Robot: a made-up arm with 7 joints.
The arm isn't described. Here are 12 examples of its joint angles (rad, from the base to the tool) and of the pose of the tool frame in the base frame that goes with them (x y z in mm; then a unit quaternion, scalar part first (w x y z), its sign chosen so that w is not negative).
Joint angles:
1: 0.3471 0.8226 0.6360 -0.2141 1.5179 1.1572 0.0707
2: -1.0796 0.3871 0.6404 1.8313 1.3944 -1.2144 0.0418
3: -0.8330 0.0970 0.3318 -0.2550 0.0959 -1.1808 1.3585
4: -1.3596 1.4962 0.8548 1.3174 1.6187 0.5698 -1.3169
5: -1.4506 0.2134 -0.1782 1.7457 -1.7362 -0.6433 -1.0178
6: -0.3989 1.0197 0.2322 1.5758 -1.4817 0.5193 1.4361
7: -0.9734 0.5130 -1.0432 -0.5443 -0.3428 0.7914 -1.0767
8: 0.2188 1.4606 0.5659 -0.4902 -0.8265 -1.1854 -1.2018
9: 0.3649 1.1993 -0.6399 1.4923 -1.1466 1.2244 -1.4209
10: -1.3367 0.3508 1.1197 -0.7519 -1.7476 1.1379 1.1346
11: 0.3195 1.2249 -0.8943 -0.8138 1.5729 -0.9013 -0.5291
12: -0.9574 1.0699 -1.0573 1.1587 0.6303 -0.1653 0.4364
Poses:
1: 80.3 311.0 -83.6 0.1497 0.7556 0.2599 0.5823
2: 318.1 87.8 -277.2 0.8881 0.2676 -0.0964 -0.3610
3: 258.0 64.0 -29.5 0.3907 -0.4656 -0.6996 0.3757
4: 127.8 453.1 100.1 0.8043 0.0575 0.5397 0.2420
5: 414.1 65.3 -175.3 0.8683 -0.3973 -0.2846 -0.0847
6: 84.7 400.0 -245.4 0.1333 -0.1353 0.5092 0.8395
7: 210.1 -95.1 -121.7 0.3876 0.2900 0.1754 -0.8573
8: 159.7 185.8 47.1 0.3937 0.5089 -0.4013 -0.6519
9: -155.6 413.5 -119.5 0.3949 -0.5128 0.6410 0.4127
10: 155.5 147.9 87.2 0.8485 -0.4173 -0.3242 -0.0271
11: -30.0 79.7 -181.4 0.0485 0.4906 -0.3215 -0.8084
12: 301.1 323.0 -172.7 0.4577 0.8798 0.1105 -0.0654
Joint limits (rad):
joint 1: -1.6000..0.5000
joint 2: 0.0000..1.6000
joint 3: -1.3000..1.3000
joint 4: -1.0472..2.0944
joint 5: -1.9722..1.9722
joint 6: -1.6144..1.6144
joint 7: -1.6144..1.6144
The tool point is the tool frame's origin. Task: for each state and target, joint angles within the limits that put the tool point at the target. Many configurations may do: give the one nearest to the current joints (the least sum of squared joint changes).
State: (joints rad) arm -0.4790 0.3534 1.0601 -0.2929 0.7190 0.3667 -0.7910
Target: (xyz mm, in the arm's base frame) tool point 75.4 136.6 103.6
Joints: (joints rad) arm -0.7627 0.9548 0.8718 -1.0349 0.7282 0.1905 -0.7910
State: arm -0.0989 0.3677 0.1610 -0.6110 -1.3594 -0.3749 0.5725
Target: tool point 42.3 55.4 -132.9
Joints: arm 0.5000 0.7686 -0.5088 -1.0322 -1.2837 -0.4239 0.5725
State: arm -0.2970 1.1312 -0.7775 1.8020 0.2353 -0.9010 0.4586
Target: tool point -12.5 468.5 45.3
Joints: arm -0.1014 1.6000 -0.7817 1.9265 0.2415 -0.6614 0.4586
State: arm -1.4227 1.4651 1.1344 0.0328 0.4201 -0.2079 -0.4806
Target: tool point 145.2 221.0 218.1
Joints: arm -1.2744 1.1858 0.6013 -0.1241 0.4414 -0.2764 -0.4806
